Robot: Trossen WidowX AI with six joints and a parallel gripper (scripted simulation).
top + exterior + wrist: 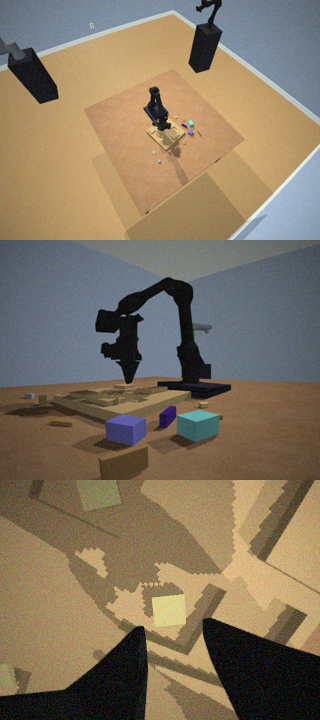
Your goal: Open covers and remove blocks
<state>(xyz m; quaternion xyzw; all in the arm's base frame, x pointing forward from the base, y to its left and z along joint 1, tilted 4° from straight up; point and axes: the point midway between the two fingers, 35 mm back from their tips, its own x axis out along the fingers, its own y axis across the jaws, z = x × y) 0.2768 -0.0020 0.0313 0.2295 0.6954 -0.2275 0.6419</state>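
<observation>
Right now my gripper tip is 50 mm short of the tan puzzle board, 20 mm to the right of it and 30 mm above it. Also, from my gripper tip: small grey block (300 mm ahead, 150 mm to the right, 40 mm below); then dark purple block (50 mm ahead, 260 mm to the left, 40 mm below); then cyan block (50 mm ahead, 330 mm to the left, 30 mm below).
</observation>
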